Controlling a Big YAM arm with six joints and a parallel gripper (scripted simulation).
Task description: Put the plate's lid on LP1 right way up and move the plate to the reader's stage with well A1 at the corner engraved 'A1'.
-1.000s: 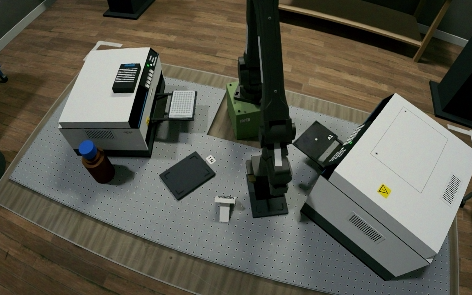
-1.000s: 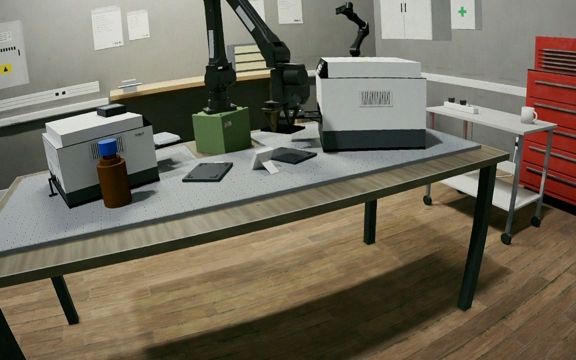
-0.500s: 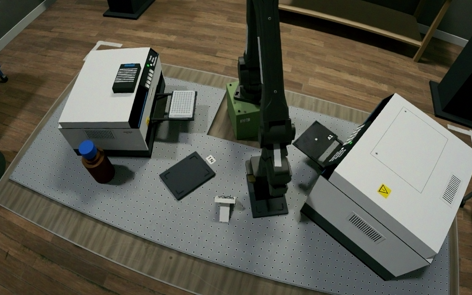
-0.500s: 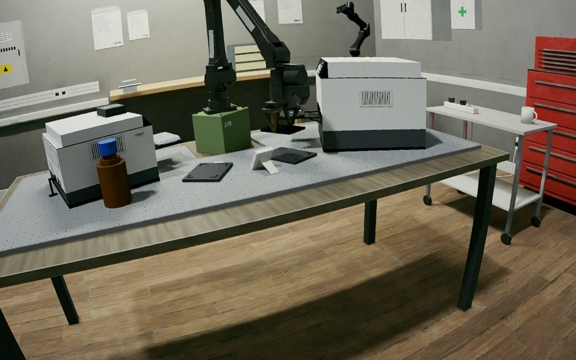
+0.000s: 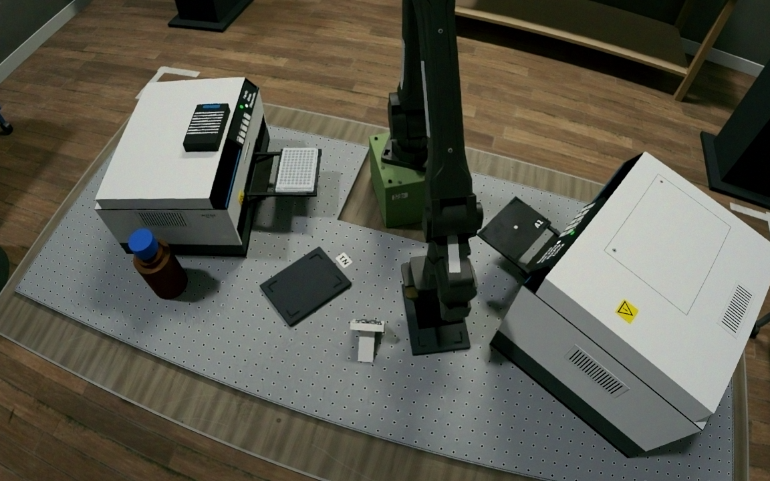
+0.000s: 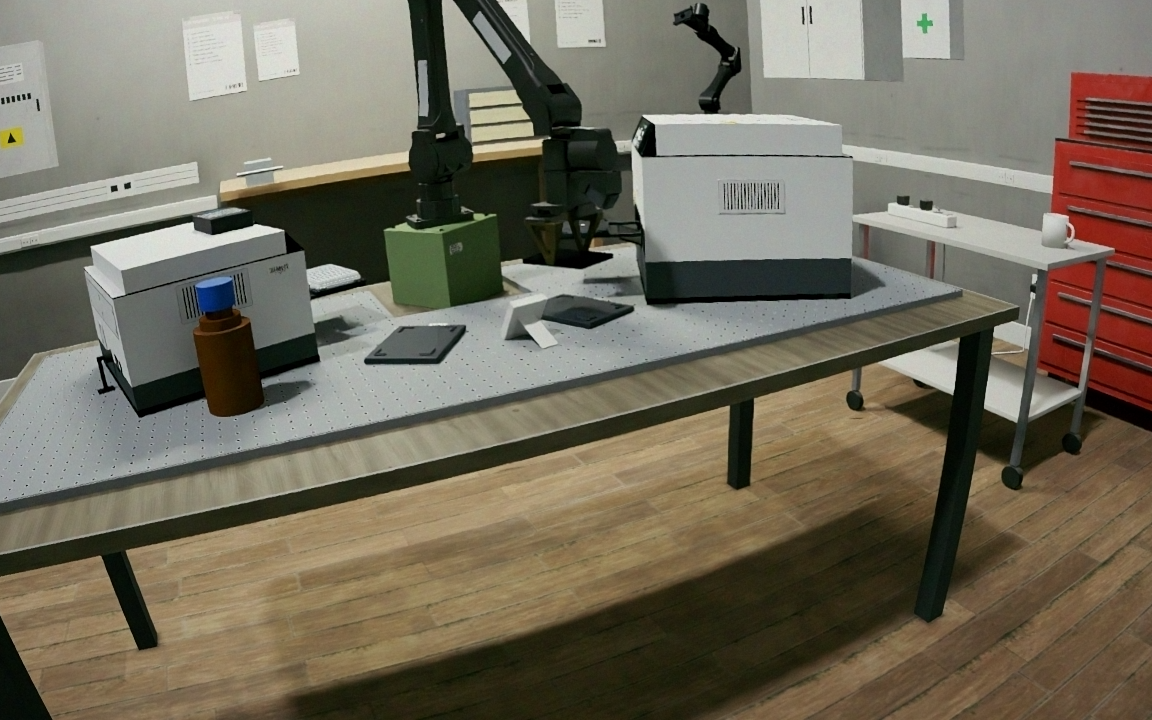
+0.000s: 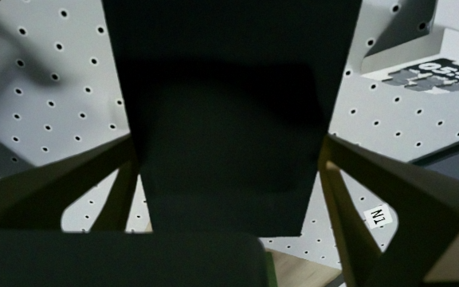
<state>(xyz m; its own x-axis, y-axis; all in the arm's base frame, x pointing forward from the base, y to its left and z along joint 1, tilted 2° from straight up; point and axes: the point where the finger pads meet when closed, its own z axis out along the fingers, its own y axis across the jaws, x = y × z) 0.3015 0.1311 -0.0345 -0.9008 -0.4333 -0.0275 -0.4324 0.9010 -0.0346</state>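
The LP1 pad lies 100 mm below my hand and 10 mm to the left of it. The rest, counted from my hand: well plate 380 mm to the right, 220 mm behind, 20 mm below; dark lid 10 mm below; N1 nest 280 mm to the right, 100 mm below, 10 mm ahead.
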